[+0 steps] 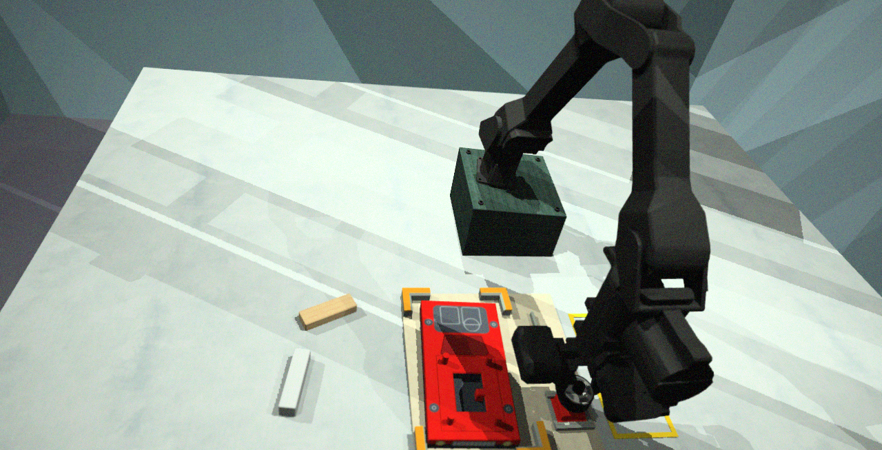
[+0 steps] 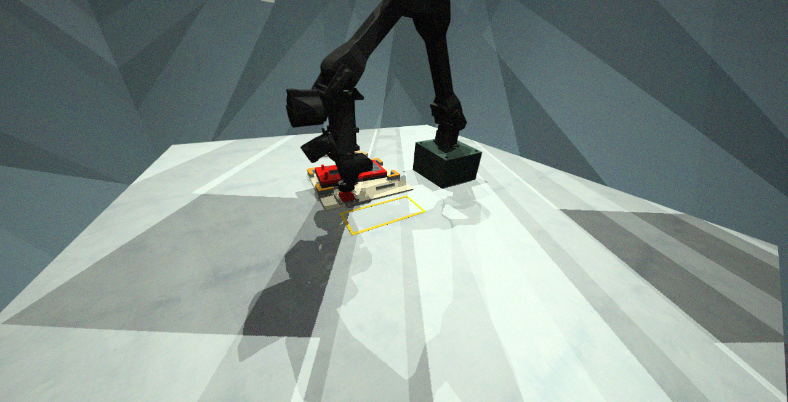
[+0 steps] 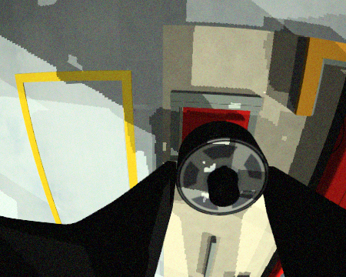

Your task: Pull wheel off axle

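Now: gripper tip 10 mm short of the upright axle and 10 mm above it. From my gripper tip the other things lie so: white bar (340 mm to the right, 30 mm below, 20 mm ahead); then wheel (right at my gripper tip); then wooden block (320 mm to the right, 90 mm behind, 30 mm below).
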